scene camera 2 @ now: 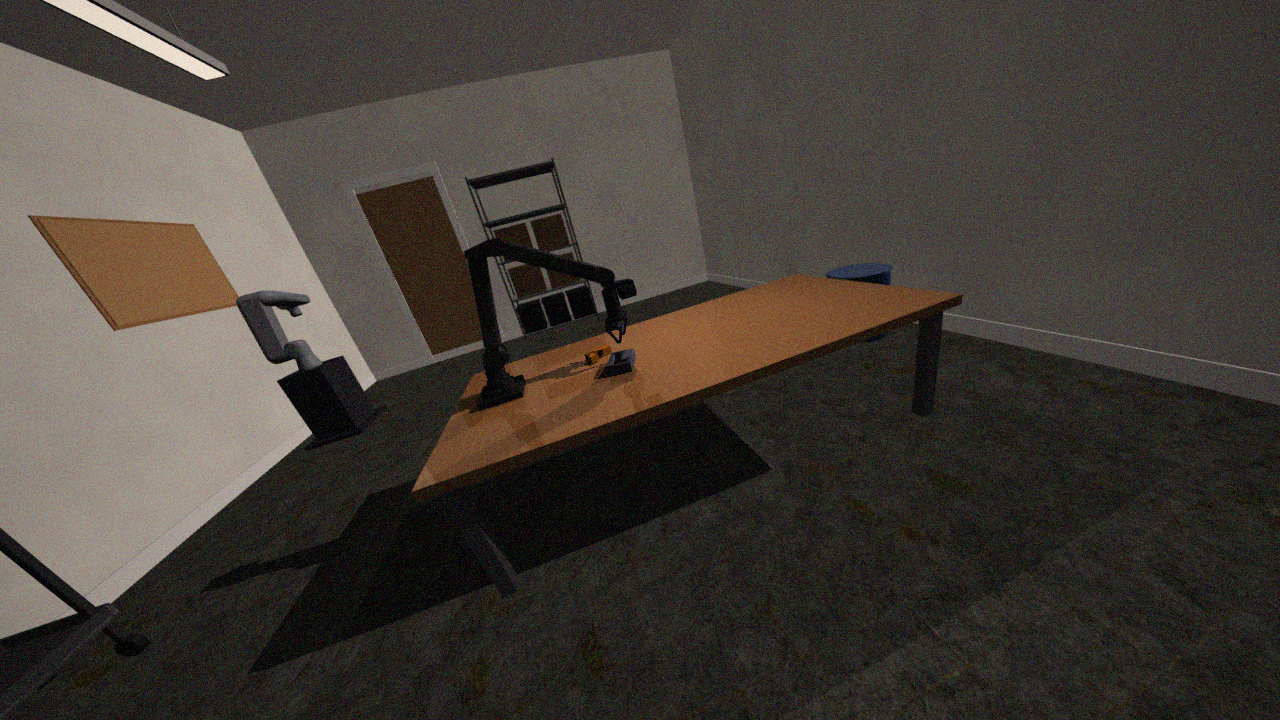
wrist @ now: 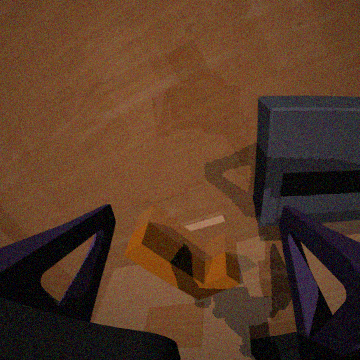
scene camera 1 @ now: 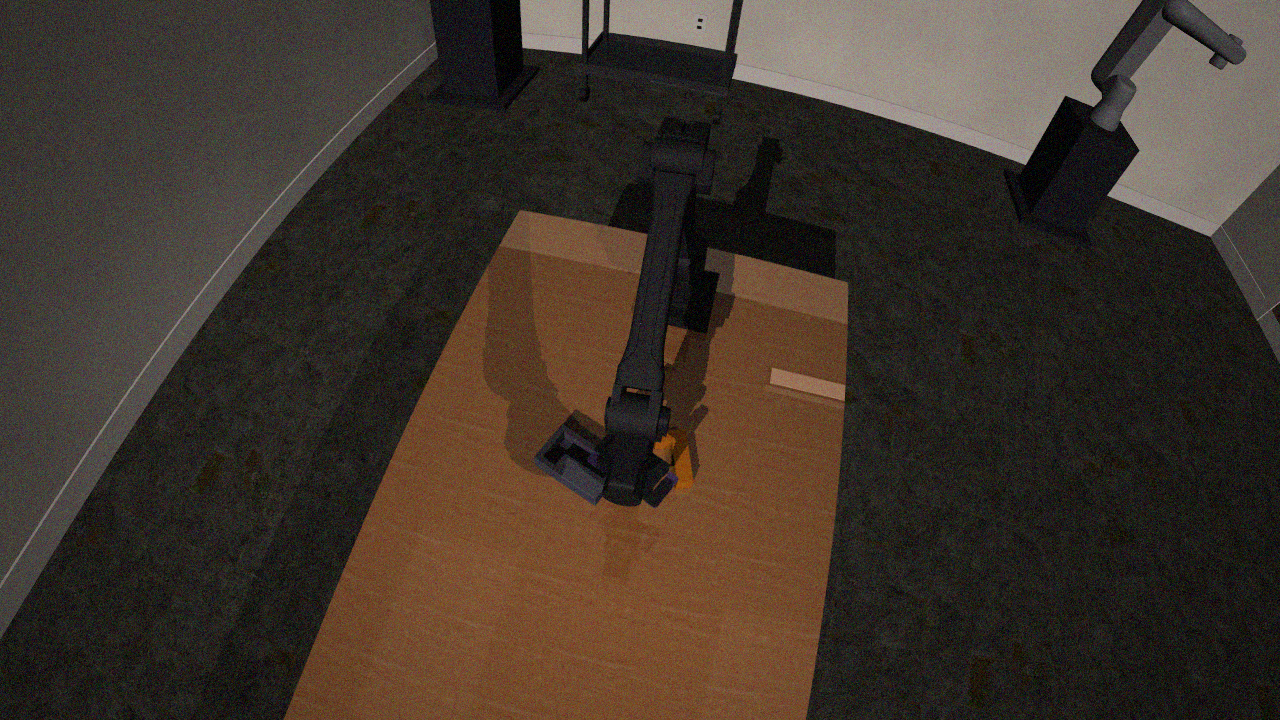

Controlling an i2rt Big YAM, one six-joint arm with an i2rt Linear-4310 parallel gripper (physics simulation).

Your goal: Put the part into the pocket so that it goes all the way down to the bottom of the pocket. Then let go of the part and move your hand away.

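Where they show: gripper, fingertip midpoint: [scene camera 2: 621, 338] [wrist: 194, 214]; arm's base, link origin: [scene camera 2: 502, 388] [wrist: 293, 354] [scene camera 1: 678, 292].
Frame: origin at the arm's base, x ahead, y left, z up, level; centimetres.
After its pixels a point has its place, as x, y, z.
Observation:
The orange L-shaped part [scene camera 1: 684, 467] @[41.5, 10.4, 0.2] [scene camera 2: 603, 352] @[41.3, 8.5, -1.3] [wrist: 217, 269] @[37.4, 5.0, -0.9] lies on the table, crossed by shadows. In the wrist view it is low in the middle, between and below the two fingertips in the picture. The grey-blue block with the pocket [scene camera 1: 580, 481] @[49.8, -7.1, 0.7] [scene camera 2: 623, 359] @[46.4, -11.7, 0.6] [wrist: 310, 132] @[50.1, -5.5, 0.8] stands beside it, at the right of the wrist view and partly cut off there. Dark shadow fills its visible opening. My gripper [scene camera 2: 616, 334] @[49.4, 2.2, 4.0] [wrist: 194, 214] @[49.4, 2.2, 4.0] is open and empty, above the table. In scene camera 1 the arm hides parts of the part, the block and the fingers.
A pale strip [scene camera 1: 807, 384] [wrist: 205, 223] shows on the wooden table [scene camera 1: 554, 617] @[75.0, -4.4, -2.8] [scene camera 2: 769, 331] @[100.4, -21.3, -2.8]. The arm's base stands near one table end. Another grey arm [scene camera 1: 1112, 102] [scene camera 2: 299, 351] stands on a dark pedestal off the table. A shelf rack [scene camera 2: 522, 217] stands by the far wall.

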